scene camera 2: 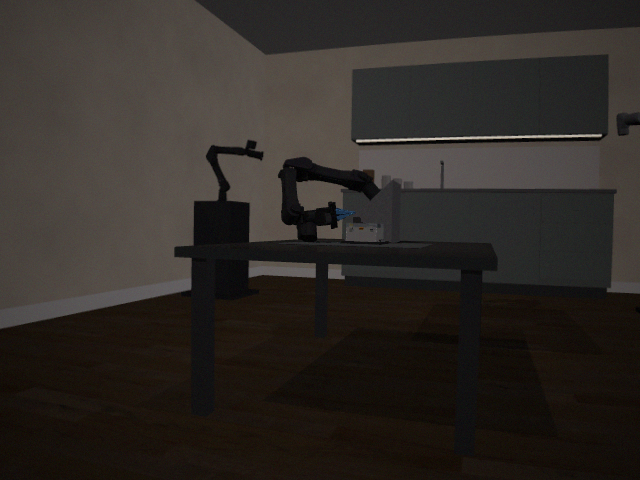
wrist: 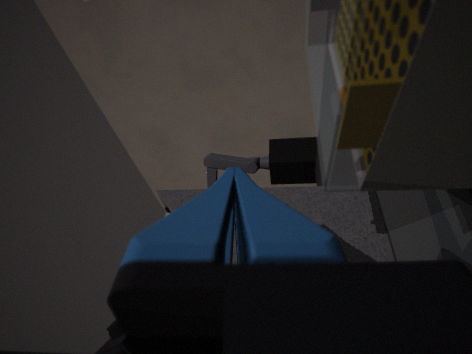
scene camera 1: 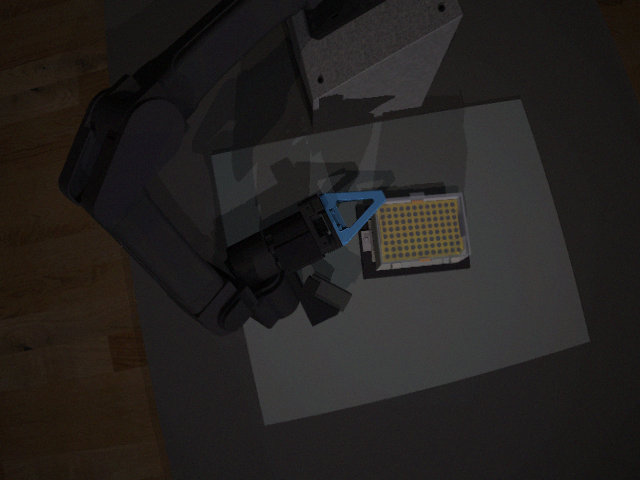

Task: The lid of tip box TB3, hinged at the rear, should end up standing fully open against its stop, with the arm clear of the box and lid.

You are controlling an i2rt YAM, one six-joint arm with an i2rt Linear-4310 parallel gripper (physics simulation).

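Where they show: gripper, fingertip midpoint: (scene camera 2: 355, 212) (wrist: 234, 178) (scene camera 1: 383, 194); arm's base, origin of the base link: (scene camera 2: 378, 198).
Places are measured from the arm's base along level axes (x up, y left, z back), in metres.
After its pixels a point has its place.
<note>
Tip box TB3 (scene camera 1: 418, 229) {x -0.108, y 0.011, z -0.307 m} (scene camera 2: 364, 232) {x -0.144, y 0.028, z -0.349 m} (wrist: 372, 107) {x -0.119, y -0.042, z -0.308 m} sits on a dark base on the pale mat, its yellow rack with dark holes showing. A clear lid seems to lie down over the rack; no lid stands up above the box in either scene view. Its exact angle is hard to tell in the dim light. My gripper (scene camera 1: 382, 196) {x -0.067, y -0.032, z -0.263 m} (scene camera 2: 353, 212) {x -0.067, y -0.032, z -0.263 m} (wrist: 234, 178) {x -0.067, y -0.032, z -0.263 m} is shut and empty, with blue fingers pointing at the box. In scene camera 1 the tips overlap the box's upper left corner; in scene camera 2 they are slightly above its top. Contact cannot be told.
A speckled grey block (scene camera 1: 372, 56) {x -0.016, y -0.014, z -0.097 m} (scene camera 2: 393, 211) {x -0.056, y 0.080, z -0.063 m} stands beyond the box. The pale mat (scene camera 1: 413, 335) {x -0.186, y -0.011, z -0.442 m} lies under the box on the dark table (scene camera 2: 330, 254) {x -0.194, y 0.089, z -0.941 m}. Another arm stands on a black pedestal (scene camera 2: 222, 222) in the background.
</note>
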